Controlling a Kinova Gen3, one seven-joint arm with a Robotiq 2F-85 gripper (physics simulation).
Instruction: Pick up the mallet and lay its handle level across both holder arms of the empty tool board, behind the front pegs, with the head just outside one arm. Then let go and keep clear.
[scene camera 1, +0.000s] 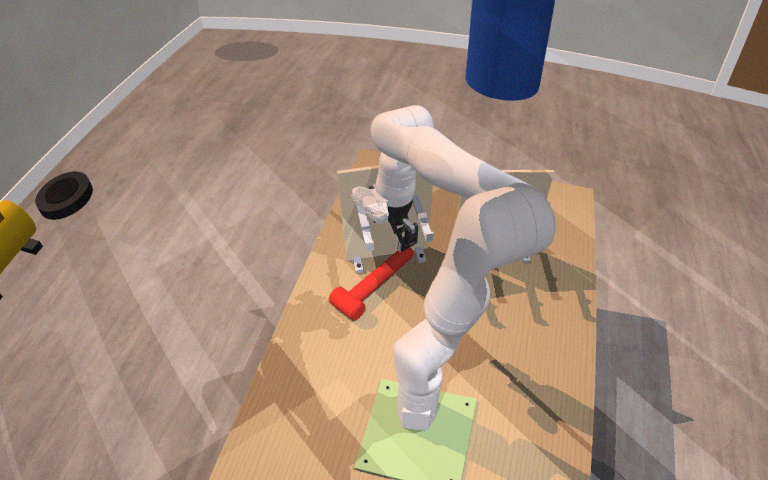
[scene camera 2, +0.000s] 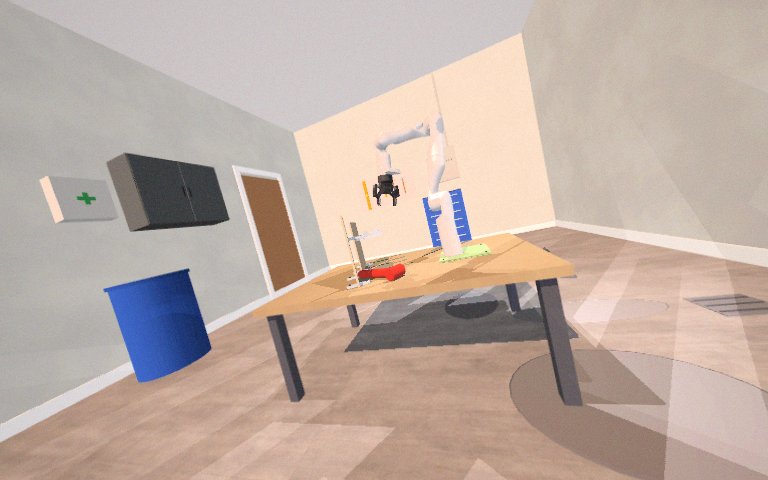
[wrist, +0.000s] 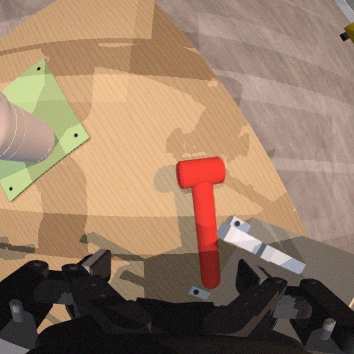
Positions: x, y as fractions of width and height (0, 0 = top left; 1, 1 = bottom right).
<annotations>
The gripper (scene camera 1: 0.51, 0.49): 113 cm from the lens. A red mallet (scene camera 1: 0.46, 0.63): 136 cm from the lens.
</annotations>
